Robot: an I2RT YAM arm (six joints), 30 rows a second.
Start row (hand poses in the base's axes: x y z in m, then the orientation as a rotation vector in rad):
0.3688 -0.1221 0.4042 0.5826 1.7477 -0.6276
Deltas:
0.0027 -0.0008 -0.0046 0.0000 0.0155 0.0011
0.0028 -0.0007 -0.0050 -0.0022 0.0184 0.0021
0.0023 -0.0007 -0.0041 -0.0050 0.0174 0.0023
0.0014 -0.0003 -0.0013 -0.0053 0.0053 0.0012
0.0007 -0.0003 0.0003 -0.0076 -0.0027 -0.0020
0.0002 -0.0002 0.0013 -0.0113 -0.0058 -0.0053
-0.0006 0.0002 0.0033 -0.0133 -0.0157 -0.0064
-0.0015 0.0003 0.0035 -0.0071 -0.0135 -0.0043
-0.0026 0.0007 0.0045 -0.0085 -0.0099 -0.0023
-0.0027 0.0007 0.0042 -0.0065 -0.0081 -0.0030
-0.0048 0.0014 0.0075 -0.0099 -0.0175 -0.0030
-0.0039 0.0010 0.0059 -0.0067 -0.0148 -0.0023
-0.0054 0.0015 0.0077 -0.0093 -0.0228 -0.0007
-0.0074 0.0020 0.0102 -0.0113 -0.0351 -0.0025
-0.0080 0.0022 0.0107 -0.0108 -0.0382 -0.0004
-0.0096 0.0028 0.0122 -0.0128 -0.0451 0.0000
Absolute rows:
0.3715 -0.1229 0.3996 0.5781 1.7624 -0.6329
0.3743 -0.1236 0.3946 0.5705 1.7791 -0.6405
0.3766 -0.1243 0.3905 0.5609 1.7937 -0.6499
0.3780 -0.1246 0.3892 0.5550 1.7967 -0.6557
0.3787 -0.1249 0.3895 0.5524 1.7907 -0.6626
0.3789 -0.1251 0.3908 0.5511 1.7796 -0.6737
0.3783 -0.1249 0.3941 0.5519 1.7582 -0.6834
0.3768 -0.1246 0.3976 0.5544 1.7419 -0.6872
0.3742 -0.1239 0.4021 0.5532 1.7286 -0.6921
0.3715 -0.1232 0.4063 0.5535 1.7177 -0.6965
0.3667 -0.1218 0.4138 0.5539 1.6966 -0.7000
0.3628 -0.1208 0.4197 0.5552 1.6795 -0.7014
0.3574 -0.1193 0.4274 0.5553 1.6542 -0.7006
0.3500 -0.1173 0.4376 0.5587 1.6163 -0.6980
0.3420 -0.1151 0.4483 0.5614 1.5761 -0.6921
0.3324 -0.1123 0.4605 0.5639 1.5288 -0.6847

